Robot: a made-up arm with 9 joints. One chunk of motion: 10 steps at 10 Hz.
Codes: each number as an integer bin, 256 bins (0 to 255) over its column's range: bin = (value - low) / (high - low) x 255, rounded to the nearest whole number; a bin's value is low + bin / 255 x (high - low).
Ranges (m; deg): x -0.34..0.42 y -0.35..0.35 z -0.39..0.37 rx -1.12..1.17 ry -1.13..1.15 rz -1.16..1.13
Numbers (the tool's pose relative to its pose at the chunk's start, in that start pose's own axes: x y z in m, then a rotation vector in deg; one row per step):
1: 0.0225 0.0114 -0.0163 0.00 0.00 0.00
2: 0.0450 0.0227 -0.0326 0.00 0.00 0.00
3: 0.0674 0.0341 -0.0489 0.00 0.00 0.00
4: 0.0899 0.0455 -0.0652 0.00 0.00 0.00
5: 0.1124 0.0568 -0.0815 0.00 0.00 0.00
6: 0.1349 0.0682 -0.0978 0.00 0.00 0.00
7: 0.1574 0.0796 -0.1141 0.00 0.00 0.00
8: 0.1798 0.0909 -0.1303 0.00 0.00 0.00
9: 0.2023 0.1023 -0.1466 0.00 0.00 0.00
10: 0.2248 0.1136 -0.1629 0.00 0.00 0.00
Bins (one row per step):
1: 122 132 125 125 126 129
2: 129 136 120 125 126 129
3: 137 140 114 125 126 129
4: 144 144 109 125 126 129
5: 152 148 104 125 126 129
6: 159 152 98 125 126 129
7: 167 156 93 125 126 129
8: 174 161 87 125 126 129
9: 182 165 82 125 126 129
10: 190 169 76 125 126 129

